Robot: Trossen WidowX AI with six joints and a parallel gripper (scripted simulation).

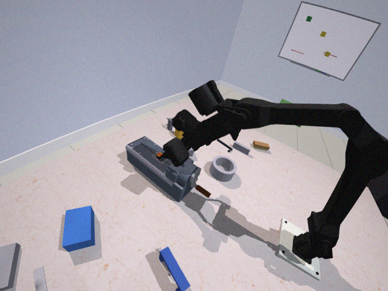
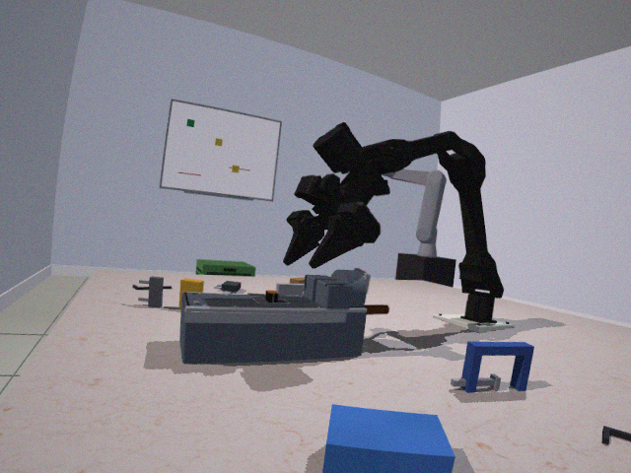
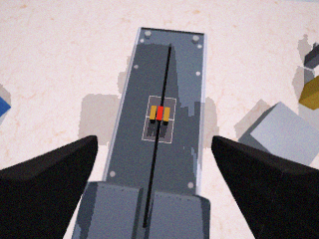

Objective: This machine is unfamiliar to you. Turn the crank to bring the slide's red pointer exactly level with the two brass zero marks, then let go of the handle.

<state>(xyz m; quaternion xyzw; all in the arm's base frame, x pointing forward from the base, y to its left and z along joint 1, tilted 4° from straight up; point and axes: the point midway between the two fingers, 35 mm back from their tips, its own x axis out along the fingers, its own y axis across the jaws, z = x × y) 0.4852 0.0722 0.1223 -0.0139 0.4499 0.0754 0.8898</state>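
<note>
Right now the red pointer is 4 cm ahead of my gripper tip and 5 cm below it. Round my gripper tip: brown crank handle: 15 cm behind, 7 cm below; then yellow block: 13 cm ahead, 23 cm to the right, 10 cm below; then grey block: 5 cm ahead, 16 cm to the right, 11 cm below.
</note>
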